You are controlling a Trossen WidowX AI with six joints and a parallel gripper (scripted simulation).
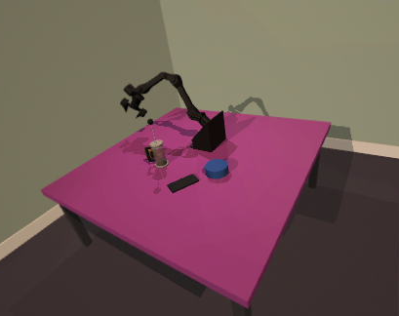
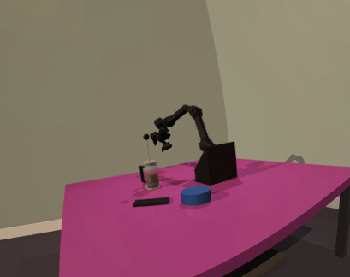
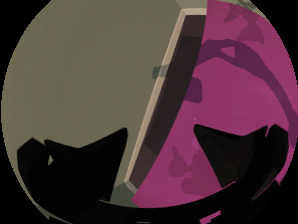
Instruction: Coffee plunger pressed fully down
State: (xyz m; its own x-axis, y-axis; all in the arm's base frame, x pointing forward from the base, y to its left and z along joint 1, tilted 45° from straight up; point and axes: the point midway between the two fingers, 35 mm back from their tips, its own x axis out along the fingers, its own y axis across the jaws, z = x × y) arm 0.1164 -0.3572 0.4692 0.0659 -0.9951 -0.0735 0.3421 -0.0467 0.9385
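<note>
My gripper tip is now 25 cm short of the glass coffee press, 49 cm to the right of it and 2 cm above it. Also, from my gripper tip: blue round puck: 18 cm ahead, 85 cm to the left, 14 cm below.
</note>
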